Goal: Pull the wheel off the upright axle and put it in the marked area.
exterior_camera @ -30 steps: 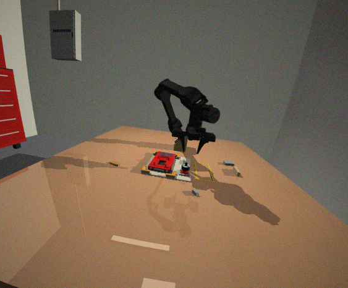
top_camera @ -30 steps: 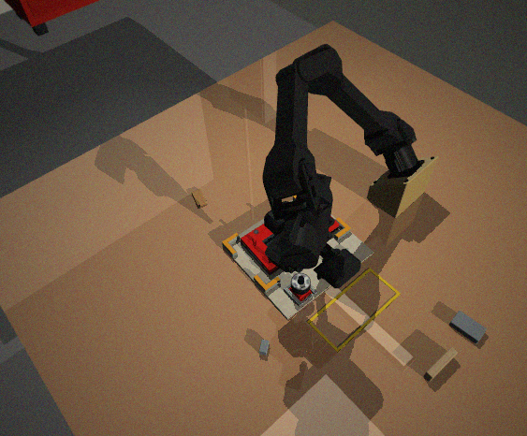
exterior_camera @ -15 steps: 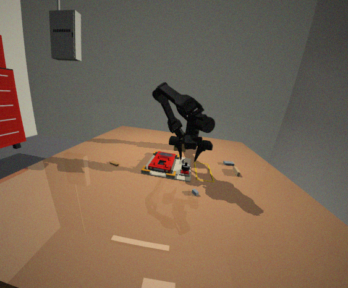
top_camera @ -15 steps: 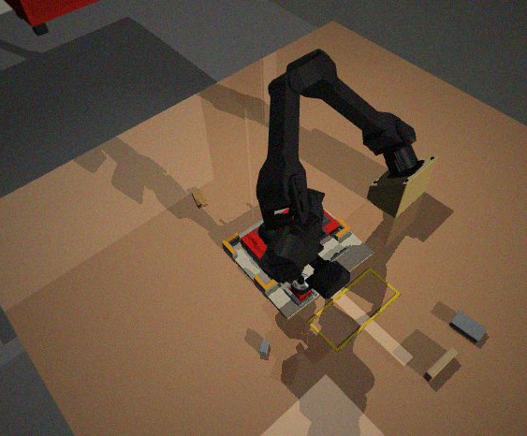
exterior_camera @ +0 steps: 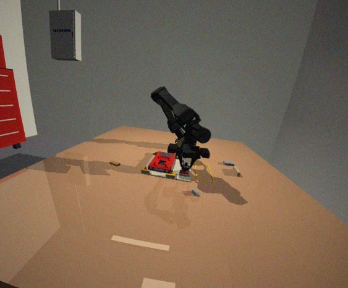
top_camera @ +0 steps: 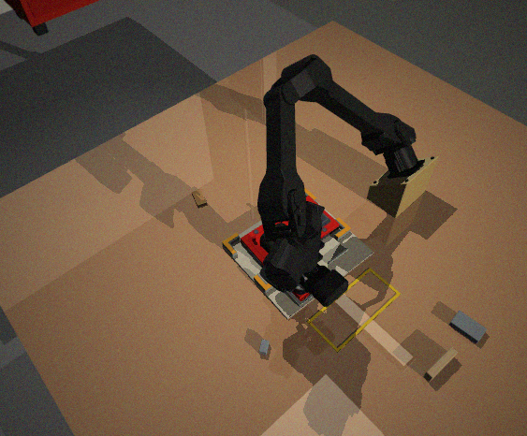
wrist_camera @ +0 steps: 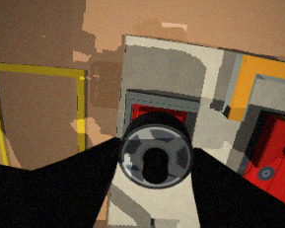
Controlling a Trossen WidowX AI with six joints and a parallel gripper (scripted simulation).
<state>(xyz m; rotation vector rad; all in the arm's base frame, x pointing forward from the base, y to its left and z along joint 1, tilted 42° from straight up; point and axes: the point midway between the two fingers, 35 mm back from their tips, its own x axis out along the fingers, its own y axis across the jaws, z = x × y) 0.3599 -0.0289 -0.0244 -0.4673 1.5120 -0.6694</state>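
Right now my gripper tip is right at the wheel. Also, from my gripper tip: axle right at my gripper tip.
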